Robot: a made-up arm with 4 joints. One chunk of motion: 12 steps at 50 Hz.
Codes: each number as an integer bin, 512 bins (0 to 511) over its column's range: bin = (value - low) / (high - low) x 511, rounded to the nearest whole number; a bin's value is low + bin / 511 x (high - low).
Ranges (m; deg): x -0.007..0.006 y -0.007..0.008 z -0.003..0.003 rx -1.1..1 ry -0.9..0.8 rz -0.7..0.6
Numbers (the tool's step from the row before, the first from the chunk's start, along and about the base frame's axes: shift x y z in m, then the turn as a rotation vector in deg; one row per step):
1: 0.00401 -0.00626 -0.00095 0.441 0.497 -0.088
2: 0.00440 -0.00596 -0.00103 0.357 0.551 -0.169
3: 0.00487 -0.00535 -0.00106 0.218 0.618 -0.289
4: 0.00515 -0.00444 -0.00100 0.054 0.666 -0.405
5: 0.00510 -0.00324 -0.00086 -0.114 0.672 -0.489
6: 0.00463 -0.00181 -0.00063 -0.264 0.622 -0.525
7: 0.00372 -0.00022 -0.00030 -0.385 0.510 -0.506
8: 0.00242 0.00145 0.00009 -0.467 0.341 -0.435
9: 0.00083 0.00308 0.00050 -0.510 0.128 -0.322
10: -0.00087 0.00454 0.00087 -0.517 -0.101 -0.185
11: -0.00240 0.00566 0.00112 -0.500 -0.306 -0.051
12: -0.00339 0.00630 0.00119 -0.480 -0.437 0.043
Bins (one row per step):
1: 433 25 175 375 420 241
2: 448 35 168 355 436 209
3: 467 56 165 321 456 162
4: 478 87 170 281 471 116
5: 476 128 182 240 473 83
6: 457 177 202 203 457 69
7: 421 231 230 174 424 76
8: 370 288 263 154 373 104
9: 308 343 298 144 309 149
10: 241 393 330 142 240 202
11: 181 431 351 146 179 255
12: 142 453 357 151 139 292

